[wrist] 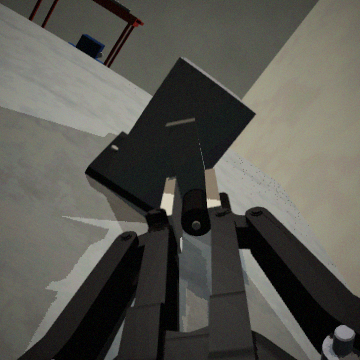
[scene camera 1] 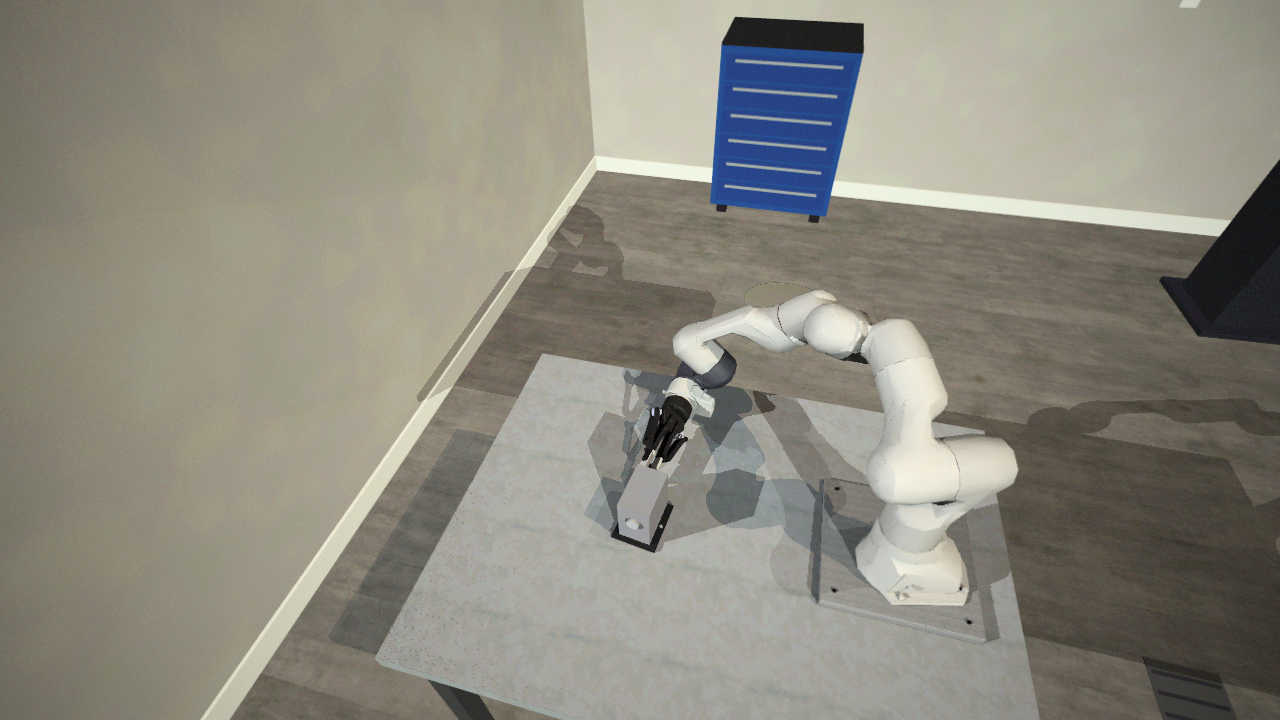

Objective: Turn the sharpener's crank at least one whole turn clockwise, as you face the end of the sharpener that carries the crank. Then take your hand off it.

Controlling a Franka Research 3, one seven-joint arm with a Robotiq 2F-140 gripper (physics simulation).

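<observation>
The sharpener (scene camera 1: 642, 503) (wrist: 192, 95) stands on the table, a grey box on a black base plate (scene camera 1: 663, 528) (wrist: 116, 165). In the wrist view its crank end is dark and faces the camera. The crank's thin arm (wrist: 180, 122) runs across and then down toward the fingers. The crank's black round knob (wrist: 195, 212) lies between the two fingers. My gripper (scene camera 1: 656, 461) (wrist: 193, 188) is shut on this knob, with the pale pads on either side of it. The knob is too small to make out in the scene view, and the pads hide part of the crank's surroundings.
The grey table (scene camera 1: 537, 617) carries the robot's mounting plate (scene camera 1: 836, 601) to the right of the sharpener. A wall runs along the left. A blue drawer cabinet (scene camera 1: 787, 129) stands on the floor behind. A red frame (wrist: 120, 45) shows far off in the wrist view.
</observation>
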